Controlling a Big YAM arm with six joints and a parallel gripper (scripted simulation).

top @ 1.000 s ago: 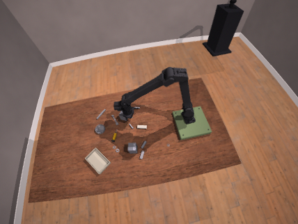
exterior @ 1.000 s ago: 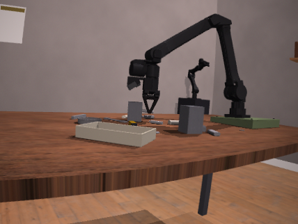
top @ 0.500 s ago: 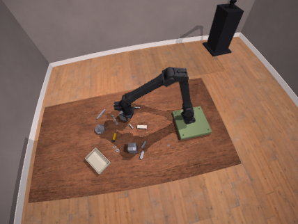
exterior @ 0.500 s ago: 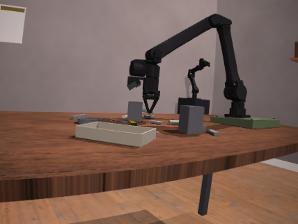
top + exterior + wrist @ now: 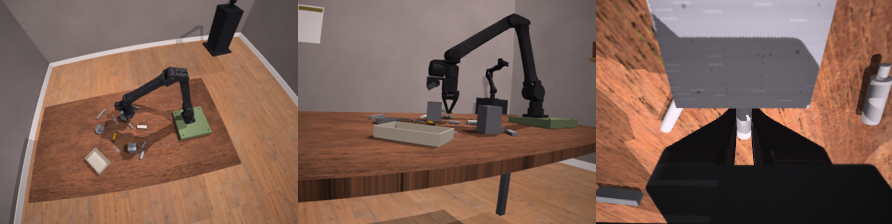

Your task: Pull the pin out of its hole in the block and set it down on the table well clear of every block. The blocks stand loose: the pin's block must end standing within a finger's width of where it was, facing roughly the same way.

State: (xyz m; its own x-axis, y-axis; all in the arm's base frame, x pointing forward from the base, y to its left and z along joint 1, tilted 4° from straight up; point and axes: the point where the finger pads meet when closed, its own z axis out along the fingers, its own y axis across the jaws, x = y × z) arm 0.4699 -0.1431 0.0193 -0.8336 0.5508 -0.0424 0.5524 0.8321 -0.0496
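Right now the white cylinder is 10 cm to the left of my hand, 7 cm behind it and 4 cm below it. Also, from my hand: light grey pin 2 cm ahead, 1 cm to the right; then grey block 28 cm to the left, 4 cm ahead, 1 cm above; then yellow-handled tool 18 cm ahead, 12 cm to the left, 3 cm below.
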